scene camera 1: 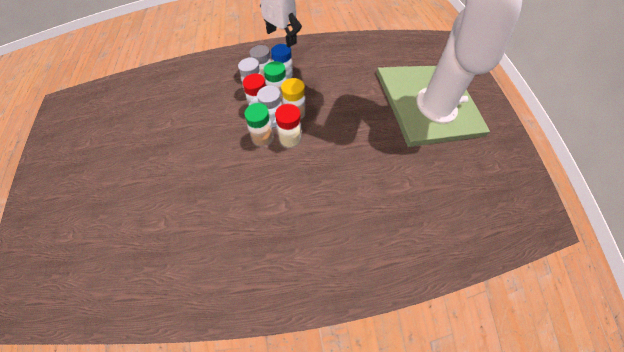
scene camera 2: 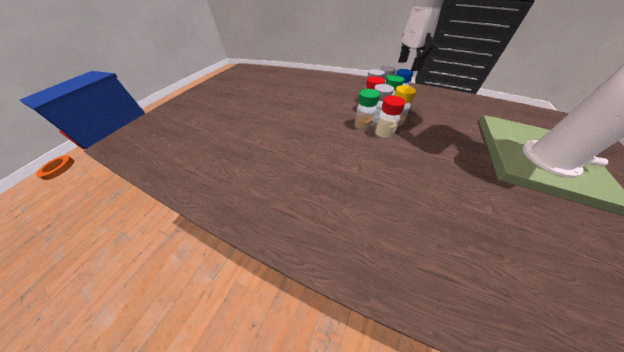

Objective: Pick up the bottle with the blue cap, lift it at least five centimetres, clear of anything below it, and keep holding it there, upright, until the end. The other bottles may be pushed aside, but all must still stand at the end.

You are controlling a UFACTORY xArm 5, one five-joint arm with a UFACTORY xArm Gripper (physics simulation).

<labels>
A green-capped bottle shows in scene camera 1 and in scene camera 2. One and the same spot on the green-capped bottle: (scene camera 2: 368, 98) is (scene camera 1: 258, 122).
</labels>
